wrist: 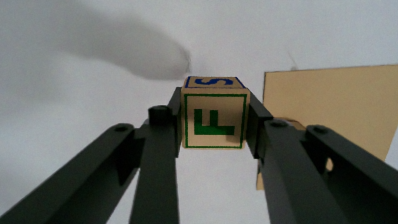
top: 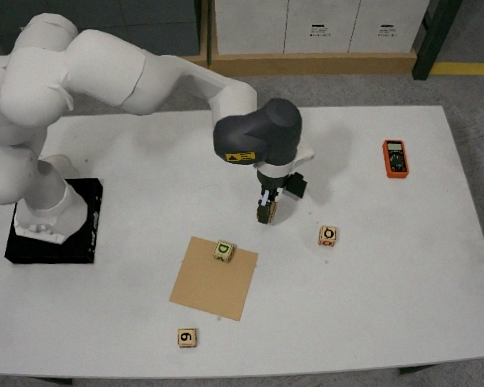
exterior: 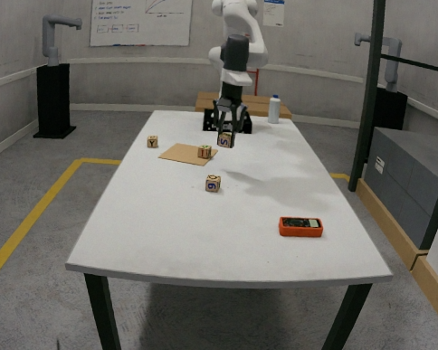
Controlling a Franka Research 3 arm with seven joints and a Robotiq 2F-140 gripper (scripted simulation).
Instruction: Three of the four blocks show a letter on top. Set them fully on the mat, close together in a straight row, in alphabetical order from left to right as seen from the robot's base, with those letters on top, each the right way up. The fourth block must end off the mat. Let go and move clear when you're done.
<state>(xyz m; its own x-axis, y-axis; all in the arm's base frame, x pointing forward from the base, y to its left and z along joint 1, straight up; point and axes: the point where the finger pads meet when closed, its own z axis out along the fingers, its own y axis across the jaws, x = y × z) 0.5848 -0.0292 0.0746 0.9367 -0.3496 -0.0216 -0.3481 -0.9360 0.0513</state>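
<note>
The tan mat is 150 mm to the right of my hand, 150 mm behind it and 130 mm below it. Also, from my hand: orange multimeter 430 mm ahead, 220 mm to the left, 110 mm below; block 120 mm behind, 100 mm below, 80 mm to the right; white bottle 770 mm behind, 300 mm to the left, 50 mm below.
</note>
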